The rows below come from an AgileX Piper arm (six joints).
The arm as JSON. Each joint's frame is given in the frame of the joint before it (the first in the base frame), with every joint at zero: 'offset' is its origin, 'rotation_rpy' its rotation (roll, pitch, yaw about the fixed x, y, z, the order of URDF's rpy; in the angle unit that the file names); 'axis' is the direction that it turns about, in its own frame. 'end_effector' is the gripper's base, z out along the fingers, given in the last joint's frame.
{
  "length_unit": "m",
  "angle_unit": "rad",
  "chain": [
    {
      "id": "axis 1",
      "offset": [
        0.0,
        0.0,
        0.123
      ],
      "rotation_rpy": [
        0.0,
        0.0,
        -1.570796
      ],
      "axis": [
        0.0,
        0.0,
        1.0
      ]
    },
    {
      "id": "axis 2",
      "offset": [
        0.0,
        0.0,
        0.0
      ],
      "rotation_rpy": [
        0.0,
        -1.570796,
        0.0
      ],
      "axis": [
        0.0,
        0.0,
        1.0
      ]
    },
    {
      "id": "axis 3",
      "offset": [
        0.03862,
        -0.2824,
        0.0
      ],
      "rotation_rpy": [
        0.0,
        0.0,
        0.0
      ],
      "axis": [
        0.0,
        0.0,
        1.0
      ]
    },
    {
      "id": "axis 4",
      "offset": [
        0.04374,
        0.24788,
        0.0
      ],
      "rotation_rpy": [
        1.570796,
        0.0,
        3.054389
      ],
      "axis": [
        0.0,
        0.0,
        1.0
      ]
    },
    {
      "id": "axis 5",
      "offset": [
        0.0,
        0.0,
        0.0
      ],
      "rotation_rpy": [
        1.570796,
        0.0,
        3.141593
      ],
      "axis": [
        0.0,
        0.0,
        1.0
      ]
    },
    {
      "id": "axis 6",
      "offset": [
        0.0,
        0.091,
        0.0
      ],
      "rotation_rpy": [
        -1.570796,
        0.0,
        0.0
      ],
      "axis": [
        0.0,
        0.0,
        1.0
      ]
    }
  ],
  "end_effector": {
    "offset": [
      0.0,
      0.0,
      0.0
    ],
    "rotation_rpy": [
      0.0,
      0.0,
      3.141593
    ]
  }
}
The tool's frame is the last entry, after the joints.
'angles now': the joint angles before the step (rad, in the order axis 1, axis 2, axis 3, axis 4, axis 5, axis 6). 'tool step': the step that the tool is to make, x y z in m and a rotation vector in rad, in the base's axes. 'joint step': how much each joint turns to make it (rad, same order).
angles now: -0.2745 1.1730 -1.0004 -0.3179 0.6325 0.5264
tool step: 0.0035 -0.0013 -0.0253 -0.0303 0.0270 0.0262
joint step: 0.0000 0.0203 0.0837 -0.0539 -0.0883 0.0170
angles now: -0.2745 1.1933 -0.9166 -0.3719 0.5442 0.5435
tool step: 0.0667 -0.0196 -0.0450 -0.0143 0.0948 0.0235
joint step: 0.0002 0.2971 -0.1032 -0.1073 -0.1017 0.0713
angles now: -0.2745 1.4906 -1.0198 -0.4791 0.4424 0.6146
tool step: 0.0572 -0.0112 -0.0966 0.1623 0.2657 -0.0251
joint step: 0.0000 0.3767 -0.1434 0.1694 0.0545 -0.0939
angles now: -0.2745 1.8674 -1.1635 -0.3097 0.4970 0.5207
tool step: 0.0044 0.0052 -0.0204 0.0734 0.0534 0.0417
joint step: 0.0000 0.0563 -0.0098 0.1498 0.0086 -0.1477
